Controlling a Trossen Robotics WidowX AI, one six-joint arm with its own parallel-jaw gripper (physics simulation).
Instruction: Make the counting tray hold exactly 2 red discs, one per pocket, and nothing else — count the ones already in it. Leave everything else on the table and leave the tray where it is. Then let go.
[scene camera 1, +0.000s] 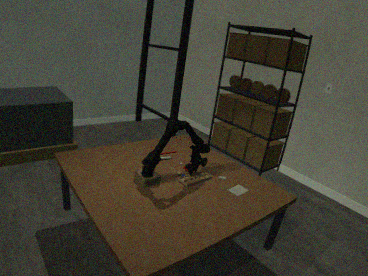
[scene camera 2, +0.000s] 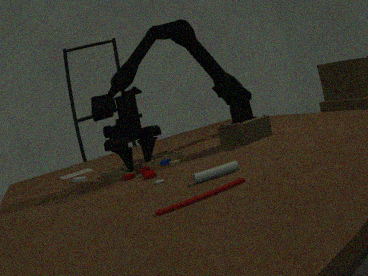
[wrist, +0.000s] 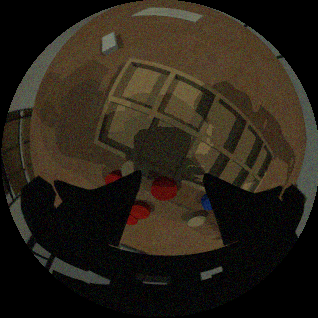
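Note:
The tan counting tray (wrist: 173, 75) (scene camera 1: 202, 177) lies on the table, partly in shadow; no disc shows in its visible pockets. My gripper (wrist: 172, 175) (scene camera 2: 140, 165) is open and points down near the tray's long edge, with nothing between its fingers. In the wrist view one red disc (wrist: 164, 189) lies below and between the fingertips, outside the tray. Another red disc (wrist: 113, 177) lies by the left finger, and two more red discs, one (wrist: 140, 211) overlapping the other (wrist: 132, 220), lie nearer the palm. The right finger partly hides a blue disc (wrist: 206, 202).
Cream discs (wrist: 128, 167) (wrist: 196, 221) lie near the red ones. A small white block (wrist: 109, 43) (scene camera 2: 79, 179) and a white card (scene camera 1: 238, 190) (wrist: 167, 14) lie beyond the tray. A pale cylinder (scene camera 2: 216, 172) and a red rod (scene camera 2: 200, 196) lie on the table.

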